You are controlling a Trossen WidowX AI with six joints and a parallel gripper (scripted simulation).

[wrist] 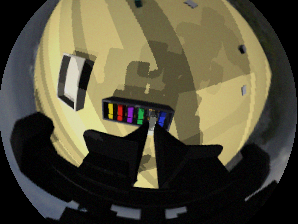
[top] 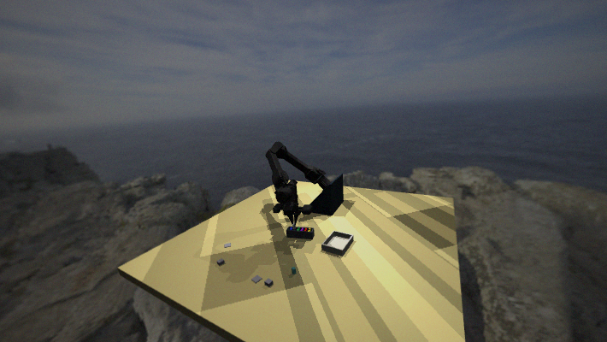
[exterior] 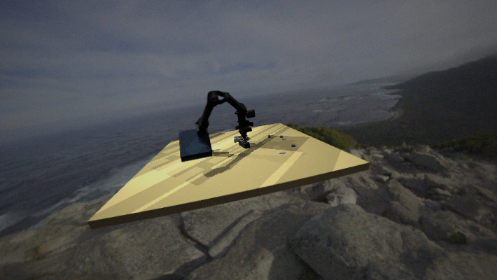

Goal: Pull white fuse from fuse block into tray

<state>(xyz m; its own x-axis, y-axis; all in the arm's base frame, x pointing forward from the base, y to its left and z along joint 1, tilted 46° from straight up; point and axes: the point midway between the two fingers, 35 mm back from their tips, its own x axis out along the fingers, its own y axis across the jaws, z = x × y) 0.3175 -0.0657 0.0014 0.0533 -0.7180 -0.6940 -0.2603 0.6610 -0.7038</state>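
The tray is 1 cm behind my gripper tip, 23 cm to the left of it and 6 cm below it. Round my gripper tip: white fuse: 1 cm below; then teal cylinder: 24 cm ahead, 14 cm to the left, 5 cm below.
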